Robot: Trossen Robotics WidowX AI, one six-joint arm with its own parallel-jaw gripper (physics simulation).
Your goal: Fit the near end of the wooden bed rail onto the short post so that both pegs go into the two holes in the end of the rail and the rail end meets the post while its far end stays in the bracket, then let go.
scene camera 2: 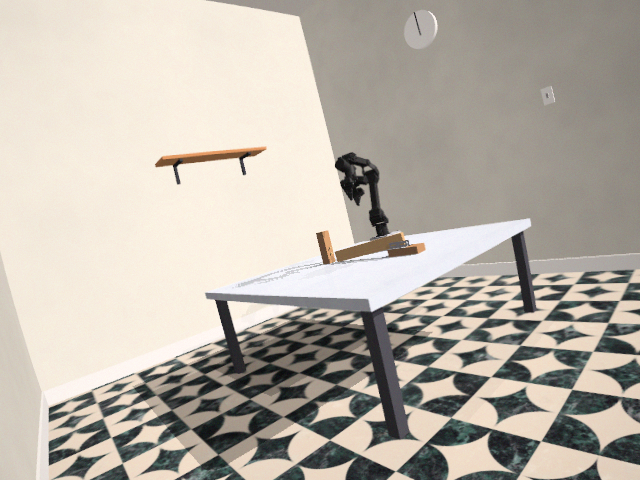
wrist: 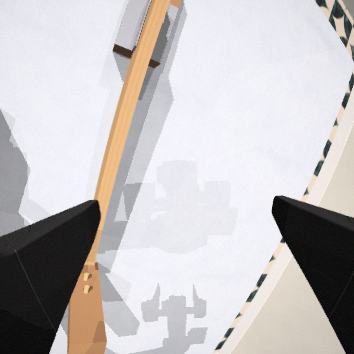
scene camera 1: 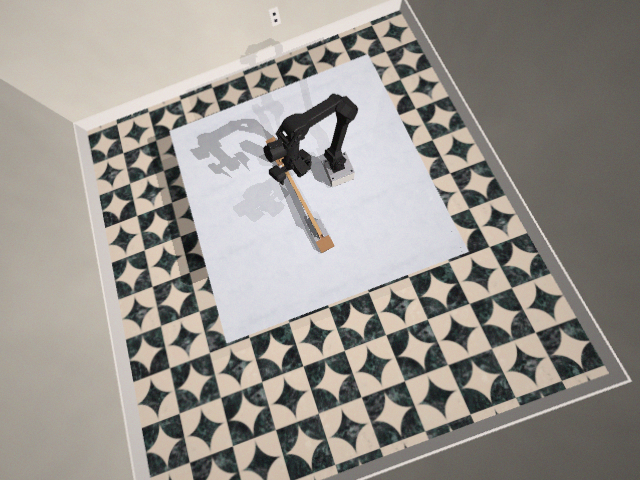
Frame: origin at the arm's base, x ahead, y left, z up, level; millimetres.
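Where they show: gripper, fingertip midpoint: (scene camera 2: 355,203) (wrist: 187,206) (scene camera 1: 289,179); arm's base, origin of the base link: (scene camera 2: 383,234) (scene camera 1: 337,165).
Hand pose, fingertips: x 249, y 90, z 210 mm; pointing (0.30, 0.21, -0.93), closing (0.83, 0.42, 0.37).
Things, the pixels of their top centre, and the offset from my fingertips. "spot": a spot on its surface instead. Level surfaces: height alone.
- short post, surface spot: (wrist: 86,325) spot: 25 mm ahead, 253 mm right, 137 mm down
- wooden block, middle of its top: (scene camera 2: 405,246) (scene camera 1: 320,235) 41 mm back, 222 mm left, 254 mm down
- white table, its level: 289 mm down
The wooden rail (scene camera 1: 303,202) (scene camera 2: 368,248) (wrist: 120,135) slants low near the post and higher at its far end, which lies between the grey bracket plates (scene camera 2: 398,244) (wrist: 131,25). The short post (scene camera 1: 271,140) (scene camera 2: 324,246) (wrist: 86,325) stands upright; two pegs (wrist: 87,283) show bare on its face in the wrist view. The rail's near end is low beside the post's foot, with the pegs outside its holes. My gripper (scene camera 1: 290,174) (scene camera 2: 354,200) (wrist: 187,206) is open and empty, high above the rail's near part. In the wrist view the left finger covers part of the rail's side and post.
A wooden block (scene camera 1: 324,243) (scene camera 2: 412,250) sits at the bracket's far end. The arm's base (scene camera 1: 340,175) stands beside the rail on the white table (scene camera 1: 392,206) (scene camera 2: 310,289). A wall shelf (scene camera 2: 211,156) hangs beyond the table.
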